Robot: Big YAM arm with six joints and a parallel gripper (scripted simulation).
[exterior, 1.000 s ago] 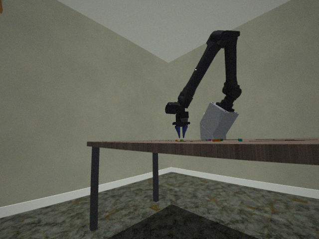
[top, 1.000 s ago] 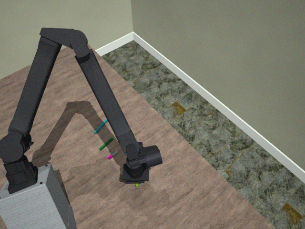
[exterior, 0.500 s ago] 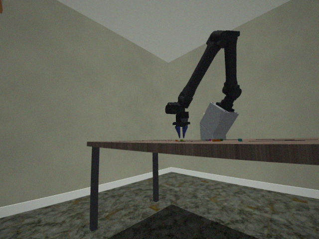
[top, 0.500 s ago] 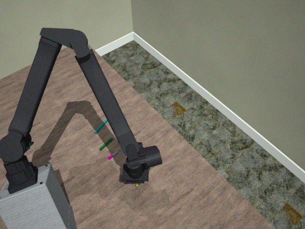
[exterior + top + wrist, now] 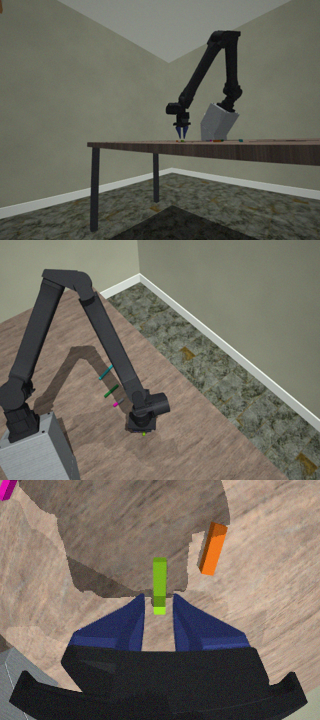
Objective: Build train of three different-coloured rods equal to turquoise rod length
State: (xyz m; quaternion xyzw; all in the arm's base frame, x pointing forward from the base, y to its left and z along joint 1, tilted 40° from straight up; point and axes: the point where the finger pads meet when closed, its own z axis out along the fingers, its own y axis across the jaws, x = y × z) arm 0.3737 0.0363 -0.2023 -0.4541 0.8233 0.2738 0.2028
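Now: the lime rod 20 mm below my hand. From my hand the other things lie so: grey rod 30 mm behind, 170 mm to the left, 20 mm below; magenta rod 60 mm behind, 160 mm to the left, 20 mm below; green rod 50 mm behind, 230 mm to the left, 20 mm below.
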